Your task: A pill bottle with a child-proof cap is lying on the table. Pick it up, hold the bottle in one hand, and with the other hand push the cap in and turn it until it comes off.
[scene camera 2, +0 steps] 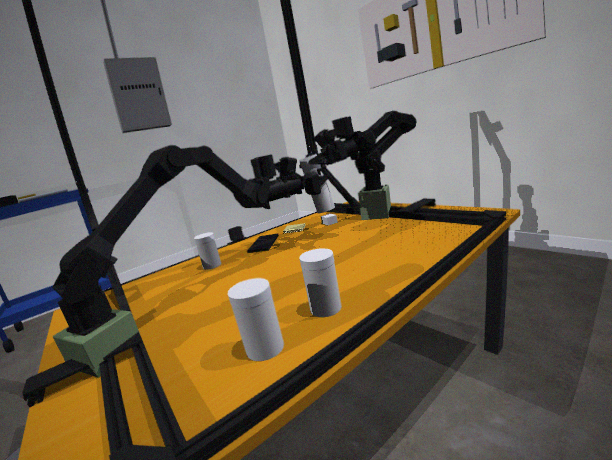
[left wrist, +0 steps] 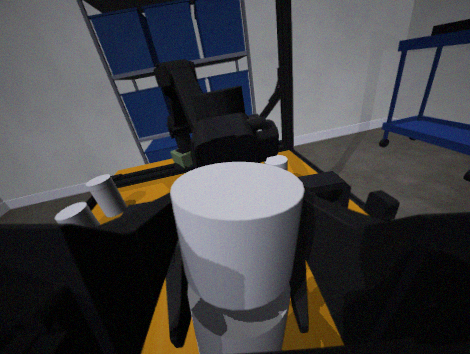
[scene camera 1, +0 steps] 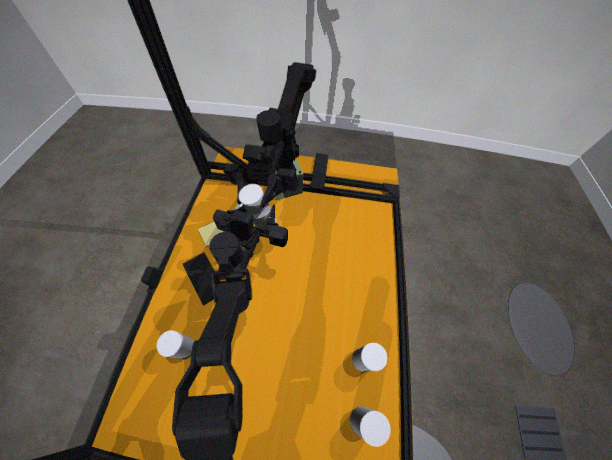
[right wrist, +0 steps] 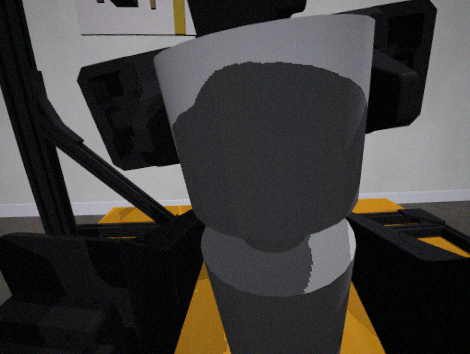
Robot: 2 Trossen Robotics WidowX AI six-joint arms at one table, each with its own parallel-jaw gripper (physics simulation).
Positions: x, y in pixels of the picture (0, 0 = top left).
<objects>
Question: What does the black slab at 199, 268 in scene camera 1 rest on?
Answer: The table.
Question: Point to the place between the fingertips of the left gripper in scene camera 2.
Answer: At 304, 164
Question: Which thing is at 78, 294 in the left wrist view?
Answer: The left gripper.
</objects>
